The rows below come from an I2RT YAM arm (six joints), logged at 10 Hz.
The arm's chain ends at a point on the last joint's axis. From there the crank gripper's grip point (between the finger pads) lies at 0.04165 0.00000 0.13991 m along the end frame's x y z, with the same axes.
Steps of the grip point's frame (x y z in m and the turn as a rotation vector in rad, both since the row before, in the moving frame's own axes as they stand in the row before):
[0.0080 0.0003 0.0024 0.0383 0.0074 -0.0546]
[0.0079 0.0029 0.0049 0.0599 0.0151 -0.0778]
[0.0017 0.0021 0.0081 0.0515 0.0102 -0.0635]
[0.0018 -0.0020 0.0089 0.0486 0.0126 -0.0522]
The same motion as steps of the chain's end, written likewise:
[0.0072 0.0079 0.0029 0.0383 0.0074 -0.0546]
[0.0062 0.0146 0.0059 0.0599 0.0151 -0.0778]
[0.0006 0.0120 0.0088 0.0515 0.0102 -0.0635]
[0.0003 0.0070 0.0097 0.0486 0.0126 -0.0522]

